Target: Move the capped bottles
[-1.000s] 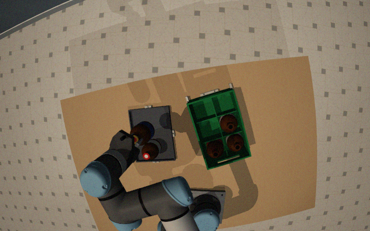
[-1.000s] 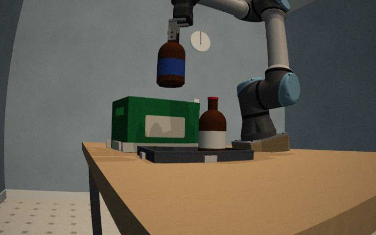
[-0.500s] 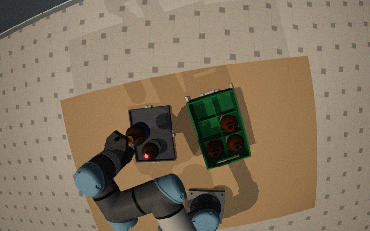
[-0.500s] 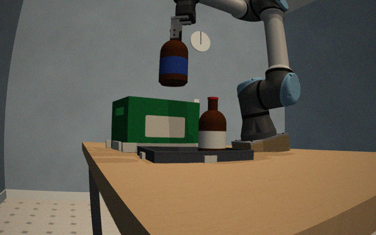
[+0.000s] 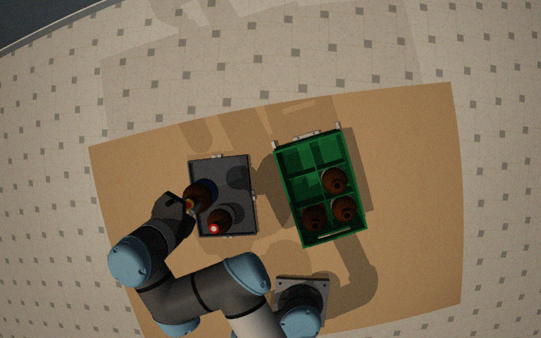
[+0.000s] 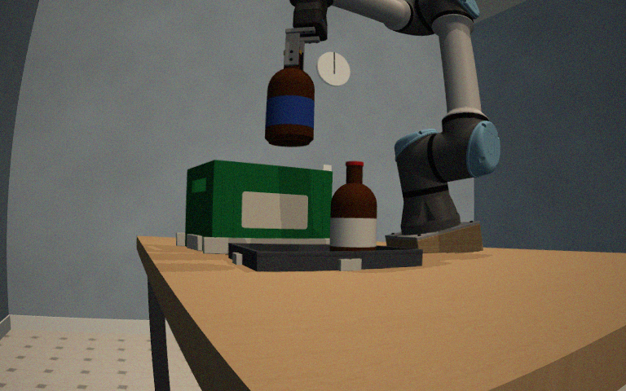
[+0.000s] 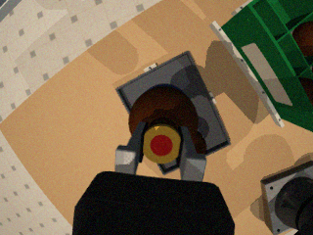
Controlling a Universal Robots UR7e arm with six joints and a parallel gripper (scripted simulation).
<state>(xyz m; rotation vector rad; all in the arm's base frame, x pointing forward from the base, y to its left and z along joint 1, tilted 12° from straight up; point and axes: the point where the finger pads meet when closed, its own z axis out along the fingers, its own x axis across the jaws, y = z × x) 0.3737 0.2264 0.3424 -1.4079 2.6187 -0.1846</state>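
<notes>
Now: hand 11 cm past the red-capped bottle and 24 cm above it. Round my hand: dark grey tray: 5 cm behind, 31 cm below; then green crate: 3 cm behind, 31 cm to the right, 24 cm below; then open bottle: 12 cm behind, 28 cm to the right, 23 cm below.
</notes>
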